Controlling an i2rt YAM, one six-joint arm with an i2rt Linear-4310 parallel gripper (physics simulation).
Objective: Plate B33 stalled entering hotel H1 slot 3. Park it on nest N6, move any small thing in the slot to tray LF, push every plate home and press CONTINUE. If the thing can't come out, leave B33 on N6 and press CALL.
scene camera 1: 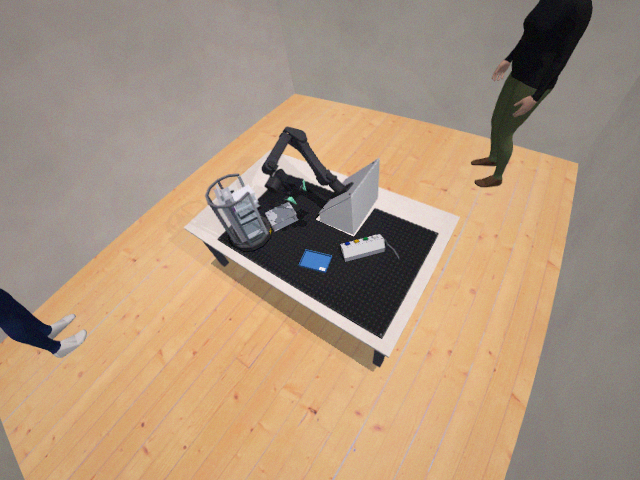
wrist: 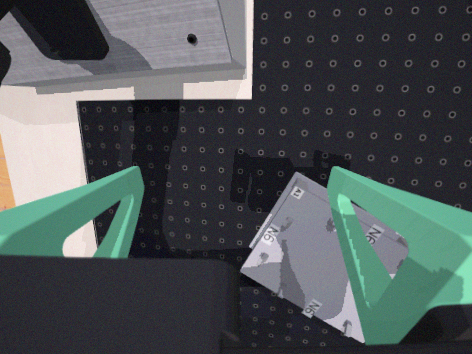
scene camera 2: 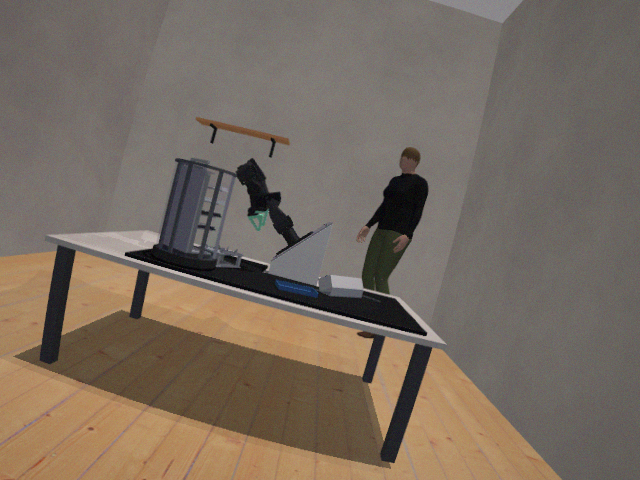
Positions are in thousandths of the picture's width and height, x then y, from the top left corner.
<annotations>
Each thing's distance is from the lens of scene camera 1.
round plate rack (scene camera 1: 390,482): 153 cm
white button box (scene camera 1: 580,511): 146 cm
</annotations>
